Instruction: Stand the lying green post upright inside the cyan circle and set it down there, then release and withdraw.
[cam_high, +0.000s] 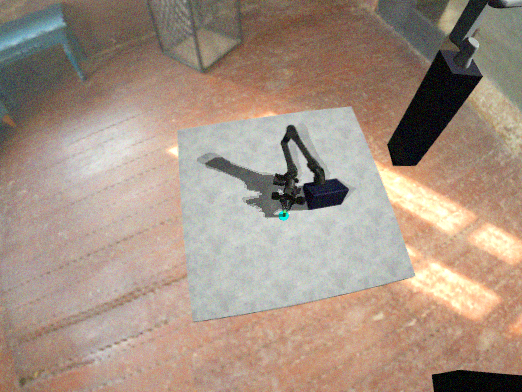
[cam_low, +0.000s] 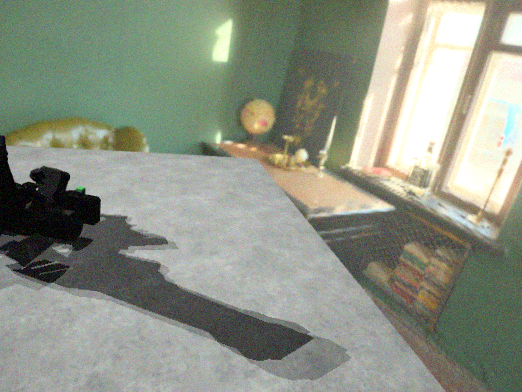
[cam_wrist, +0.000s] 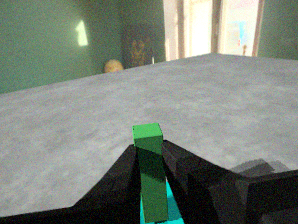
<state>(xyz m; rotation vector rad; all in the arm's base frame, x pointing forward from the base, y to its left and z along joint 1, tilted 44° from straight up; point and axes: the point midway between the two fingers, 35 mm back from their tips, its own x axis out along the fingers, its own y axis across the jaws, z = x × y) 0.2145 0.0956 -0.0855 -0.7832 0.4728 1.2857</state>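
Now: the green post 2 cm below my gripper tip. Also, from my gripper tip: cyan circle 6 cm below.
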